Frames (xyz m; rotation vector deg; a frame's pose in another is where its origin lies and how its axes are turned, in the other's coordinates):
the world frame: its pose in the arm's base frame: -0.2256 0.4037 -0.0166 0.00 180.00 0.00
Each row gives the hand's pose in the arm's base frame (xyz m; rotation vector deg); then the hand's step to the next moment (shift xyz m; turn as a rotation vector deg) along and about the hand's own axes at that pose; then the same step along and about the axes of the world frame.
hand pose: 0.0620 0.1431 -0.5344 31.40 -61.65 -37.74
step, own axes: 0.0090 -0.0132 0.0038 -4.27 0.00 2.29
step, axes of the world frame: 0.0035 -0.0159 0.0022 3.48 2.87 1.75
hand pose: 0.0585 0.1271 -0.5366 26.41 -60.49 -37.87
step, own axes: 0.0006 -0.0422 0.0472 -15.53 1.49 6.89
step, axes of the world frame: 0.0540 -0.0325 0.0063 10.97 11.58 6.04
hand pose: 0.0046 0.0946 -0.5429 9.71 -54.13 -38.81
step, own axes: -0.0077 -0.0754 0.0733 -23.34 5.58 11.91
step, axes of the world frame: 0.0959 -0.0433 -0.0064 16.18 20.26 6.77
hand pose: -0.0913 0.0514 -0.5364 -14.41 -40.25 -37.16
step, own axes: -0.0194 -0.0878 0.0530 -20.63 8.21 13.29
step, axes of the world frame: 0.0940 -0.0368 -0.0267 13.67 21.62 3.93
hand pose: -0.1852 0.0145 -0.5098 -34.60 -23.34 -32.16
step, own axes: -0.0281 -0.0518 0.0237 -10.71 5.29 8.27
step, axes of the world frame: 0.0575 -0.0101 -0.0250 6.74 12.79 1.44
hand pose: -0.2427 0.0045 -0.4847 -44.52 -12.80 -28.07
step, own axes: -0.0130 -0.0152 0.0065 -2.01 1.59 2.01
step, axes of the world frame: 0.0190 -0.0002 -0.0091 0.97 3.09 0.32
